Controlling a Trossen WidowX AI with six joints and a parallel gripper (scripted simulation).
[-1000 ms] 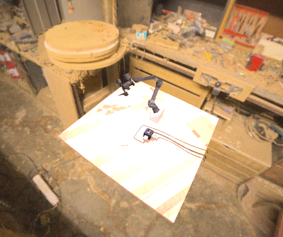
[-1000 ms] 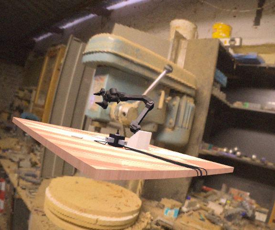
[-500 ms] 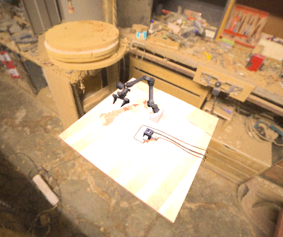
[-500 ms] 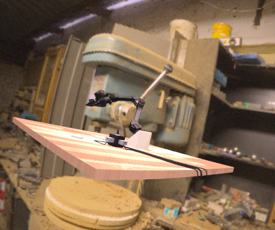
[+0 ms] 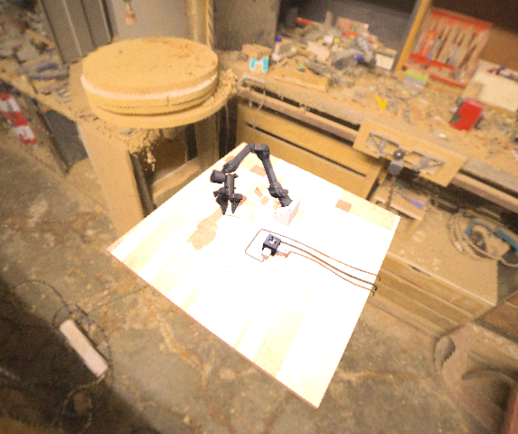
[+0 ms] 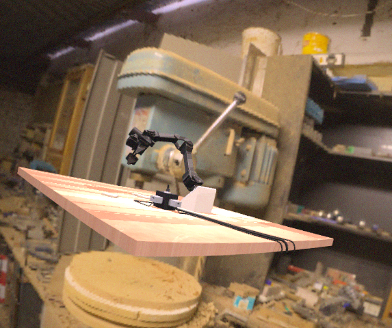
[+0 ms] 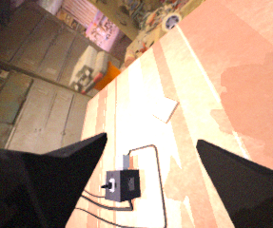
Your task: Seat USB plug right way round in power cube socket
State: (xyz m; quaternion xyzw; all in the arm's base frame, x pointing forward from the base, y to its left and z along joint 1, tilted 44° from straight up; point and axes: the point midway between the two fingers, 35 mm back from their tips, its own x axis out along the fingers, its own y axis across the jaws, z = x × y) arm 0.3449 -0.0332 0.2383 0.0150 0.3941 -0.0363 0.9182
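The dark USB plug is 24 cm to the left of my gripper tip, 10 cm below it and 8 cm behind it. The rest, counted from my gripper tip: pale flat piece (19 cm below, 14 cm ahead, 9 cm to the left).
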